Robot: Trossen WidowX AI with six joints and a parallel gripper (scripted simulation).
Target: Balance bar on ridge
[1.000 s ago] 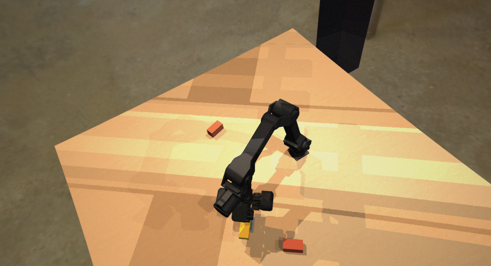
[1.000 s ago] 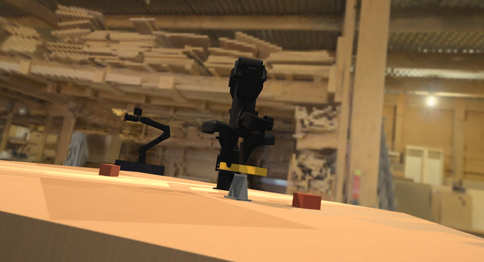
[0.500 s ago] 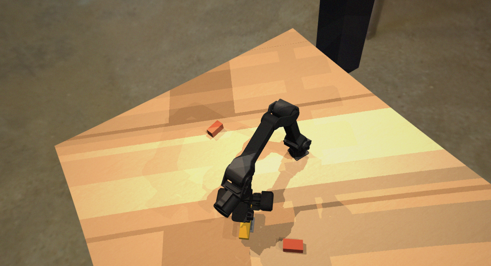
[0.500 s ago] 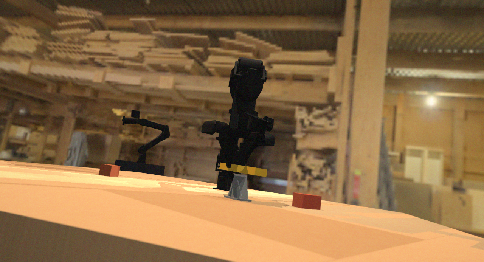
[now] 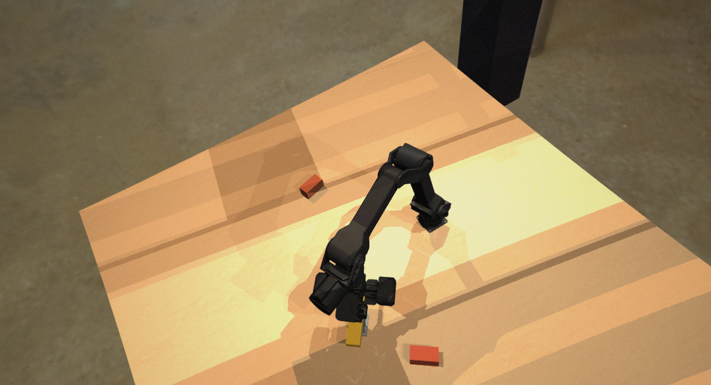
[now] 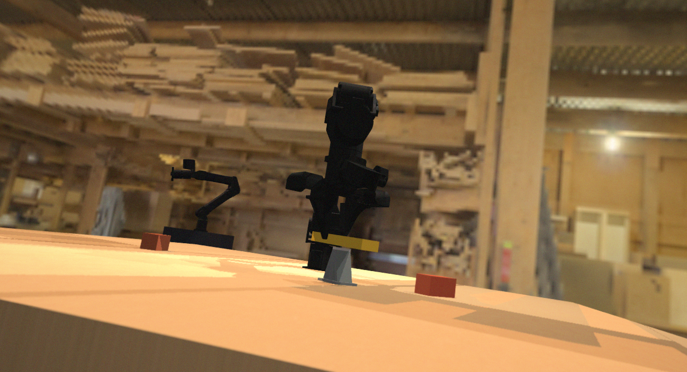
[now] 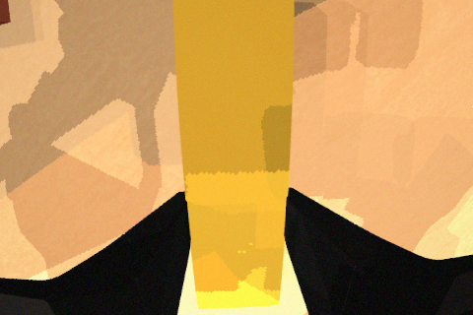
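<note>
My gripper tip is 2 cm short of the yellow bar and 2 cm to the right of it. The rest, counted from my gripper tip: red block (9 cm behind, 42 cm to the right, 5 cm below).
</note>
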